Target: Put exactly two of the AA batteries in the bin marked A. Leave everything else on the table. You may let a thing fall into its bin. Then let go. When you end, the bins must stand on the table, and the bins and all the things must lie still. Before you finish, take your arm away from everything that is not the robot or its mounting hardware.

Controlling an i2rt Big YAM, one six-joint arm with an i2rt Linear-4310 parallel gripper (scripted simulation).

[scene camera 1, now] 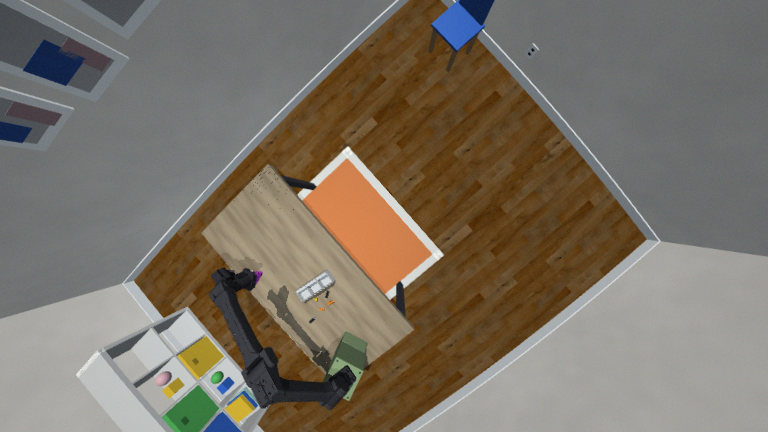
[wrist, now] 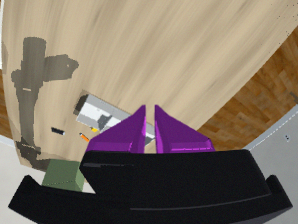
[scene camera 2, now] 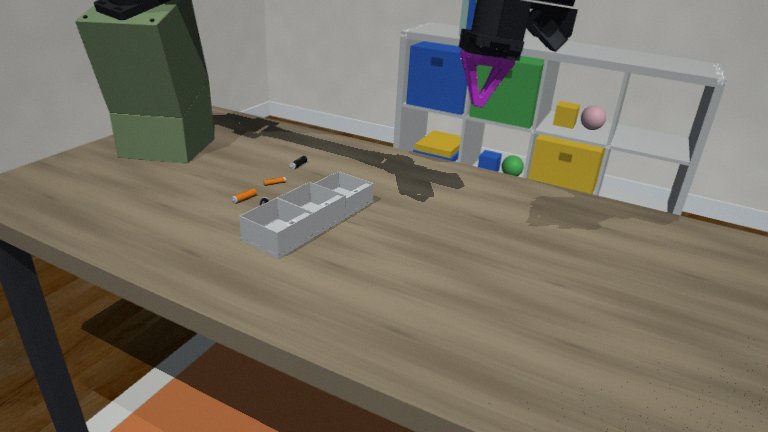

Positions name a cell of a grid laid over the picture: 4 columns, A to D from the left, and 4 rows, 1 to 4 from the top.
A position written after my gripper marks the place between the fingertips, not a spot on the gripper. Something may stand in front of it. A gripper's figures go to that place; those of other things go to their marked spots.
Labels:
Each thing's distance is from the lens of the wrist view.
my gripper (wrist: C2): 0.13 m
grey three-compartment bin (wrist: B3): 0.41 m

